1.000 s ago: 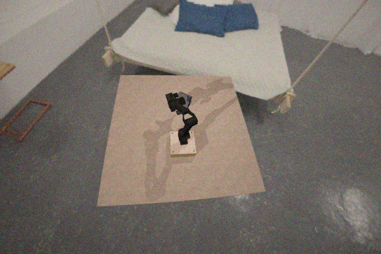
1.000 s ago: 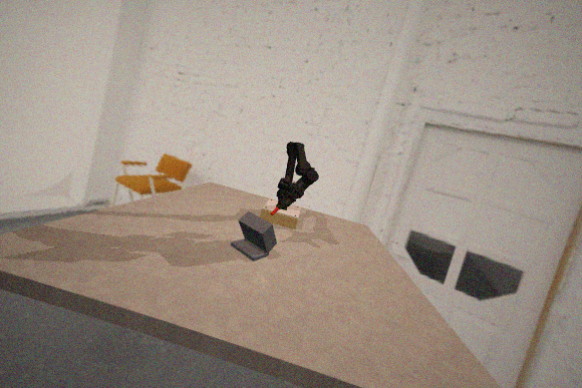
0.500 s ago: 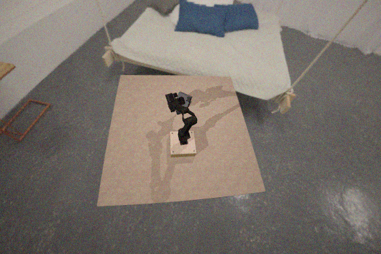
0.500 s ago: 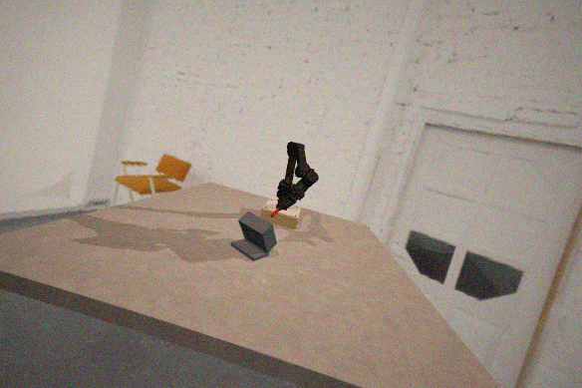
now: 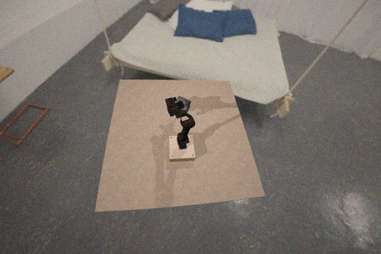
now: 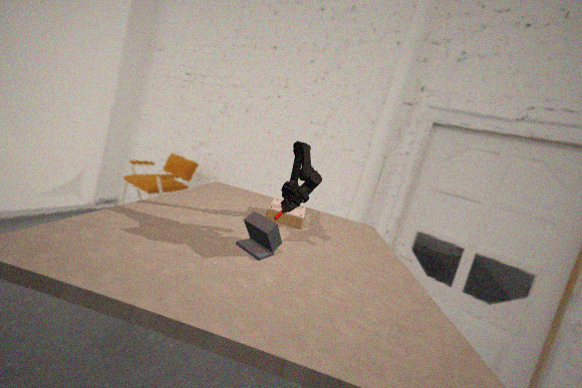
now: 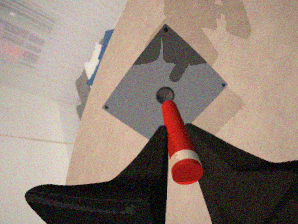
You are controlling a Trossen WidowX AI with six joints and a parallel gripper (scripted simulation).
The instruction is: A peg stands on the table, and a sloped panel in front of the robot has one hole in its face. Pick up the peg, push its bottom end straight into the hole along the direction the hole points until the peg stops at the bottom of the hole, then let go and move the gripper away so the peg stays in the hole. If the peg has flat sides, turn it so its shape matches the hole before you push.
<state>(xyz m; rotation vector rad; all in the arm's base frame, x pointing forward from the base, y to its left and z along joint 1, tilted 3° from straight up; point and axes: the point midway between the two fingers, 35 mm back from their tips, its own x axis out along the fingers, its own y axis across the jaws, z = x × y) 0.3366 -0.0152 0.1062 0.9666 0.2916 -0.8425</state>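
Now: the grey sloped panel 7 cm below my gripper tip, 7 cm ahead of it and 5 cm to the right of it. From my gripper tip the other things lie so: red peg (1 cm to the left, 1 cm behind, 1 cm above).
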